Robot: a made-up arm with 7 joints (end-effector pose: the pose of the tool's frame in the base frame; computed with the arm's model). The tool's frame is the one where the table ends. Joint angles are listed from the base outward.
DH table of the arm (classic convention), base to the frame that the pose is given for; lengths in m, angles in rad. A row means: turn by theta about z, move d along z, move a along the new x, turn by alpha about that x. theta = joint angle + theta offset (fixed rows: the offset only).
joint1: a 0; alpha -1.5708; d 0.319; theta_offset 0
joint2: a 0; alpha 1.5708; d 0; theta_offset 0
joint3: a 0.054; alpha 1.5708; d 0.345; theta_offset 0
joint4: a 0.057; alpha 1.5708; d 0; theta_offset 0
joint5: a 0; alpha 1.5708; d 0.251; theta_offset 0
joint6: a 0.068; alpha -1.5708; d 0; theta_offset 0
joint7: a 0; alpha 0; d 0.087; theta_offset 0
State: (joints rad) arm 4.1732 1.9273 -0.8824 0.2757 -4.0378 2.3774 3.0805
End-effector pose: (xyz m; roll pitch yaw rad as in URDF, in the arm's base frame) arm -0.1461 0.0091 0.0619 -3.1000 -0.6337 -1.8825
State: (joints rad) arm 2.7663 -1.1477 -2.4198 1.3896 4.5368 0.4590 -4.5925
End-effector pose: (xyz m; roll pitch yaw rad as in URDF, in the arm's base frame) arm 0.5030 0.1156 0.1835 -2.9241 -0.3682 -0.2299
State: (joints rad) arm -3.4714 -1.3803 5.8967 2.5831 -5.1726 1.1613 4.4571
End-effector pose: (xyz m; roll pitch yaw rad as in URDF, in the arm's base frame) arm 0.5846 -0.1627 0.6520 0.2552 0.5330 -1.4927
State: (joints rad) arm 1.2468 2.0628 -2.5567 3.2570 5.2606 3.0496 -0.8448
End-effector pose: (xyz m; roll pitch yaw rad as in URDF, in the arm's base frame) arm 0.1091 0.4646 0.1208 0.4739 -0.7967 0.6555
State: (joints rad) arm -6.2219 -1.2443 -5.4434 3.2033 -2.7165 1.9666 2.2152
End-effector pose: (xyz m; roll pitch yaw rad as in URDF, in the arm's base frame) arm -0.5890 -0.1528 0.4733 2.3005 0.9510 1.0565
